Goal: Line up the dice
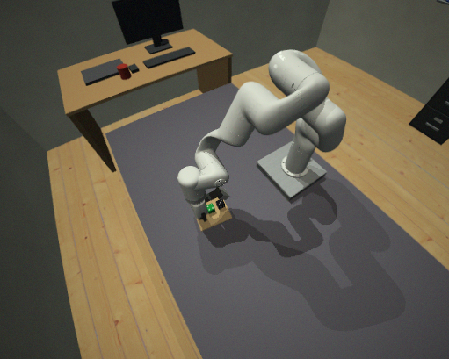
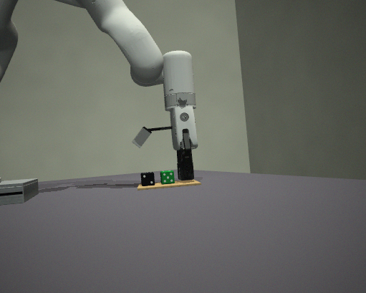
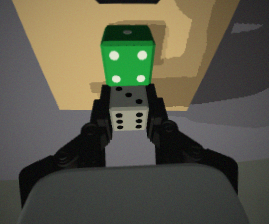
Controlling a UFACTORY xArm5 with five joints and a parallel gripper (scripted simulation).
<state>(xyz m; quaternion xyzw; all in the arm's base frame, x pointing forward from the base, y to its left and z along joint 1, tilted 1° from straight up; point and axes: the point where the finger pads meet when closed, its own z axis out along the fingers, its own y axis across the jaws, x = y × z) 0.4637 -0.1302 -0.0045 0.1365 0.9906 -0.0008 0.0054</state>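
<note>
The white die is 10 mm below my hand. The rest, counted from my hand: tan mat: 40 mm behind, 30 mm below, 10 mm to the left; green die: 40 mm behind, 10 mm to the left, 10 mm below; black die: 90 mm behind, 20 mm to the left, 10 mm below.
</note>
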